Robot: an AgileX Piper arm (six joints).
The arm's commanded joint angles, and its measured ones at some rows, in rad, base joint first. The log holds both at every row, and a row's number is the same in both.
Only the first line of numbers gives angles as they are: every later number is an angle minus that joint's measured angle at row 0.
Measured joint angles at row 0:
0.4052, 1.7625, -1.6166, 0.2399, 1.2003, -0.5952
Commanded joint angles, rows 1 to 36:
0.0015, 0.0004, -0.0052, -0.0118, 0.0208, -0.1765
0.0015, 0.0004, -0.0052, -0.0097, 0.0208, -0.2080
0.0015, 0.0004, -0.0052, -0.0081, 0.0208, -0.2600
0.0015, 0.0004, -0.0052, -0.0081, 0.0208, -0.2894
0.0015, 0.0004, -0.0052, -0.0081, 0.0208, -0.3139
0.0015, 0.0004, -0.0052, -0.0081, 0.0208, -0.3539
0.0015, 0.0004, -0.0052, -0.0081, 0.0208, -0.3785
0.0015, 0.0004, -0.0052, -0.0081, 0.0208, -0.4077
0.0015, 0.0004, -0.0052, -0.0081, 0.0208, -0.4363
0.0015, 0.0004, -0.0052, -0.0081, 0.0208, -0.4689
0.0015, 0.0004, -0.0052, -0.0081, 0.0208, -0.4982
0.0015, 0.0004, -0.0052, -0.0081, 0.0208, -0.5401
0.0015, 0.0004, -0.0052, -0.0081, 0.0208, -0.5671
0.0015, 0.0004, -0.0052, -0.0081, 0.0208, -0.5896
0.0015, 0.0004, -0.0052, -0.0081, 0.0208, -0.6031
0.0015, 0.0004, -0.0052, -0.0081, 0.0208, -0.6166
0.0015, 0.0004, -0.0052, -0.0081, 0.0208, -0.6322
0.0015, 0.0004, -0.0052, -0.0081, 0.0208, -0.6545
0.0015, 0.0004, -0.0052, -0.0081, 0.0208, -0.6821
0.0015, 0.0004, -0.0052, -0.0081, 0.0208, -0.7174
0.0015, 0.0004, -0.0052, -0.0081, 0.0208, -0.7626
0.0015, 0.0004, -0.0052, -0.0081, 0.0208, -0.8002
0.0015, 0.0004, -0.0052, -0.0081, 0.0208, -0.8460
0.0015, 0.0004, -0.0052, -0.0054, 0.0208, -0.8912
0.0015, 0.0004, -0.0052, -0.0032, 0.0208, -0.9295
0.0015, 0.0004, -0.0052, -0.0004, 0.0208, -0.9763
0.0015, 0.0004, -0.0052, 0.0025, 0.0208, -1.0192
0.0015, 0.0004, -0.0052, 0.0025, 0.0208, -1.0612
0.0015, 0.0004, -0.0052, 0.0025, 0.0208, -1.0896
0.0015, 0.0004, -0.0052, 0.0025, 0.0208, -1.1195
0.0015, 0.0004, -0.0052, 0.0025, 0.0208, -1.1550
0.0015, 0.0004, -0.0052, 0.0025, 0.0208, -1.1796
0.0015, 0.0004, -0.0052, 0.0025, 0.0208, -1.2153
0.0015, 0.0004, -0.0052, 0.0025, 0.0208, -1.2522
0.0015, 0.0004, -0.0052, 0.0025, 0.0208, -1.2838
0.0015, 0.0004, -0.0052, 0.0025, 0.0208, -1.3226
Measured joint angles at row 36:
0.0000, 0.0000, -0.0044, 0.0003, 0.0079, -1.1827
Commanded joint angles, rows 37 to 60:
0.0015, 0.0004, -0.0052, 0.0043, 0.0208, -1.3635
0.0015, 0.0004, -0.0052, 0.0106, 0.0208, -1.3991
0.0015, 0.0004, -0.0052, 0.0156, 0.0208, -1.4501
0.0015, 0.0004, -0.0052, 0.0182, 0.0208, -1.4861
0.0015, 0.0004, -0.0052, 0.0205, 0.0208, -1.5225
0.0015, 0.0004, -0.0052, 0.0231, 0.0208, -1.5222
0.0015, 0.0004, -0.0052, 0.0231, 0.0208, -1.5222
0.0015, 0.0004, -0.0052, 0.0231, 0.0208, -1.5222
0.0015, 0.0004, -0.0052, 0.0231, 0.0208, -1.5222
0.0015, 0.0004, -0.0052, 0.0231, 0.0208, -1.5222
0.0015, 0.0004, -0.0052, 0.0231, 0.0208, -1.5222
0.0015, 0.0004, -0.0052, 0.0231, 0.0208, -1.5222
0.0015, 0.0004, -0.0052, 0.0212, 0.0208, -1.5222
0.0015, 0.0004, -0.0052, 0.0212, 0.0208, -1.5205
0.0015, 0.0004, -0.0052, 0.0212, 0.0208, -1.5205
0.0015, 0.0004, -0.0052, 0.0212, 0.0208, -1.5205
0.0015, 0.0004, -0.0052, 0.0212, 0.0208, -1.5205
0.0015, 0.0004, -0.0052, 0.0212, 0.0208, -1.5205
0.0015, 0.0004, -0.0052, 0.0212, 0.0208, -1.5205
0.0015, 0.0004, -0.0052, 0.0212, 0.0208, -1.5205
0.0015, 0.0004, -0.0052, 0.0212, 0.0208, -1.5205
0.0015, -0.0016, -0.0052, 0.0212, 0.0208, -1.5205
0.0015, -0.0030, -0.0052, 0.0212, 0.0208, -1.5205
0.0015, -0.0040, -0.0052, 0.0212, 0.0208, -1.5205
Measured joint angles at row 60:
0.0000, 0.0000, -0.0044, 0.0003, 0.0040, -1.5008
